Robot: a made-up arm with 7 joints.
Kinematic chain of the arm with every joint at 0, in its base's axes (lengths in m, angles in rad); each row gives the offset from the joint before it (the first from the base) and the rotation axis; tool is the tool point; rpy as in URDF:
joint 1: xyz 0 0 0 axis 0.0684 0.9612 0.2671
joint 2: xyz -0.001 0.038 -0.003 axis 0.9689 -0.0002 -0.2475
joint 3: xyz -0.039 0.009 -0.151 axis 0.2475 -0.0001 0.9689
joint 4: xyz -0.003 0 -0.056 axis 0.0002 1 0
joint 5: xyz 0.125 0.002 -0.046 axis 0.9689 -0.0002 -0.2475
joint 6: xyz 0.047 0 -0.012 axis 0.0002 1 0
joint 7: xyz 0.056 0 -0.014 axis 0.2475 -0.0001 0.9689
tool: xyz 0 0 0 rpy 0 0.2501 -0.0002
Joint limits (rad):
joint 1: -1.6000..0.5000
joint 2: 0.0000..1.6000
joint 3: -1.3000..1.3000
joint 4: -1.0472..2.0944
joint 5: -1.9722..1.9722
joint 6: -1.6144..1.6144
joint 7: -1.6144..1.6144
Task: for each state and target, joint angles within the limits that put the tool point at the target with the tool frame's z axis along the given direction. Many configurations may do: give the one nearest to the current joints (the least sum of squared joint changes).
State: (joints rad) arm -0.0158 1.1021 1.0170 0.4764 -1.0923 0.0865 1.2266
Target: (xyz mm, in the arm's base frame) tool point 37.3 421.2 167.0 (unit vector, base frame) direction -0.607 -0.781 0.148
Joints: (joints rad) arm -0.3991 1.6000 1.2929 0.9618 -0.7733 -0.6874 1.2267
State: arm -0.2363 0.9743 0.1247 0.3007 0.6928 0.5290 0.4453
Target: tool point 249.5 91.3 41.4 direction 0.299 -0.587 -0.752
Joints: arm -0.6965 1.2096 -0.1984 -0.4959 1.5136 0.3269 0.4453
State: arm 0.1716 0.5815 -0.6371 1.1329 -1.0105 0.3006 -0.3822
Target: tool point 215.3 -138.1 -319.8 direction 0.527 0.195 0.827
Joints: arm -0.7171 0.0000 -1.2128 0.8265 -1.1714 -0.4180 -0.3821
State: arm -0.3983 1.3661 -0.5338 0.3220 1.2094 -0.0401 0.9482
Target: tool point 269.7 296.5 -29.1 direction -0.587 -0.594 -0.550
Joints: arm -0.7147 1.5616 -0.4661 0.4912 0.9355 -0.8078 0.9482
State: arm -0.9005 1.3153 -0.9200 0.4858 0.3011 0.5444 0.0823
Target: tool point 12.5 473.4 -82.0 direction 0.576 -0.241 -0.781
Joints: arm 0.1420 1.5728 -0.8855 1.1022 -0.3230 0.1684 0.0823
